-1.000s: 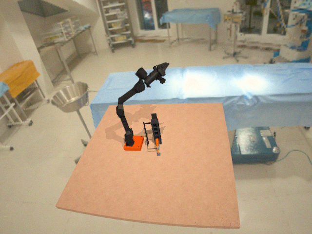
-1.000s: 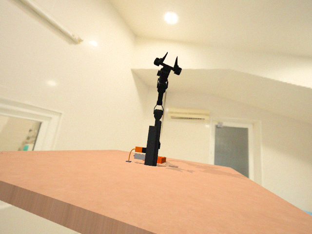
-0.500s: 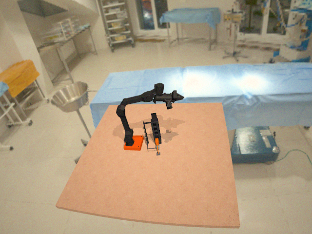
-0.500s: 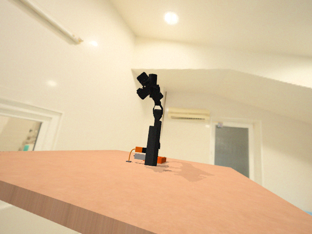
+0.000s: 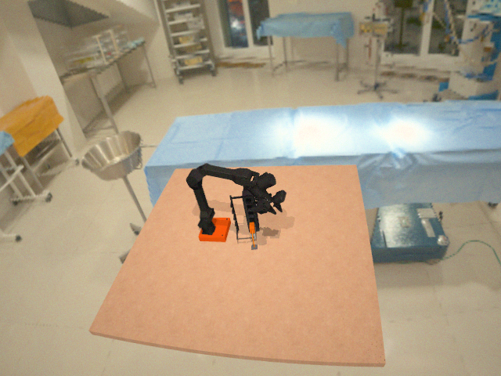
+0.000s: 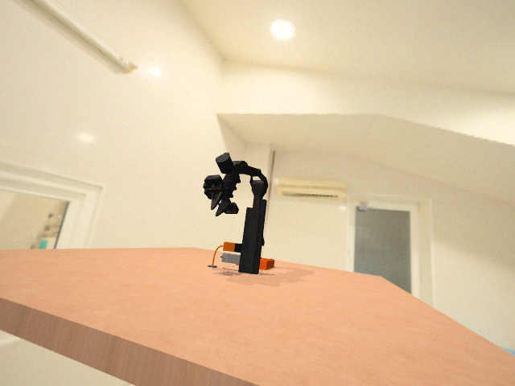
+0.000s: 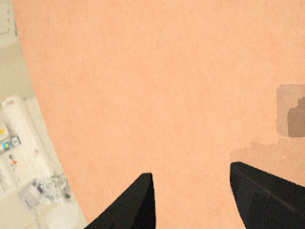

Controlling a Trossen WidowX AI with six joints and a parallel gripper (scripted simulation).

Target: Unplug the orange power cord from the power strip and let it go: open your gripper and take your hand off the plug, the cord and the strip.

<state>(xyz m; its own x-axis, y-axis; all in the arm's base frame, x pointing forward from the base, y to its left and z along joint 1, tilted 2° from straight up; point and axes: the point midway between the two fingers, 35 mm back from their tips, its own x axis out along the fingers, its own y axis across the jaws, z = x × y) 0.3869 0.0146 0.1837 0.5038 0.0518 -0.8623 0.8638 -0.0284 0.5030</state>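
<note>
The orange plug lies 160 mm behind my gripper tip, 110 mm below it and 10 mm to the left of it.
</note>
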